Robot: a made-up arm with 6 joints.
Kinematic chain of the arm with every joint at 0, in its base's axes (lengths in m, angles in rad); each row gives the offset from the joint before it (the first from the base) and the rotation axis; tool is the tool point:
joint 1: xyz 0 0 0.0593 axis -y
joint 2: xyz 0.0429 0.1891 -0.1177 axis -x
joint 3: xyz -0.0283 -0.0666 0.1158 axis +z
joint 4: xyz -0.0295 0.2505 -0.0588 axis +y
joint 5: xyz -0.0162 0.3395 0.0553 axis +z
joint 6: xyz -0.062 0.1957 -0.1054 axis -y
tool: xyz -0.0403 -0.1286 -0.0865
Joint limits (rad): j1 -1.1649..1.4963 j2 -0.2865..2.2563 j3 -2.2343..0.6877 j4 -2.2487..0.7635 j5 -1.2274..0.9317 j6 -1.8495..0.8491
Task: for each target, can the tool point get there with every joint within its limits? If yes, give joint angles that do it. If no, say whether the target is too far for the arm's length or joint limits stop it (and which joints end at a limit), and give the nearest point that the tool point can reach.
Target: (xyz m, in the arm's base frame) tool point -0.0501 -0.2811 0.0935
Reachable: no: joint limits stop it (at a limit: joint 1, joint 3, joint 4, joint 5) | nearest point -0.0266 -0.2779 0.3926 | short by 0.300 m
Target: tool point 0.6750 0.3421 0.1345
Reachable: yes | joints 0.3447 0.2604 -1.5443 0.0582 0.0334 -0.9662
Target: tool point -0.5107 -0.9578 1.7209
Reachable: no: too far | nearest point -0.1375 -0.2708 0.6794 | short by 1.302 m
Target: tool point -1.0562 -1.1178 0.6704
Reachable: no: too far | nearest point -0.6204 -0.1957 0.2522 | short by 1.102 m
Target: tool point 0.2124 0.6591 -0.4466
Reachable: yes | joints -0.1058 0.7029 -0.2052 -1.3880 -1.0095 0.2024
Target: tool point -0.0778 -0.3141 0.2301
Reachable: no: joint limits stop it (at a limit: joint 1, joint 3, joint 4, joint 5) | nearest point -0.0503 -0.2776 0.3954 | short by 0.171 m
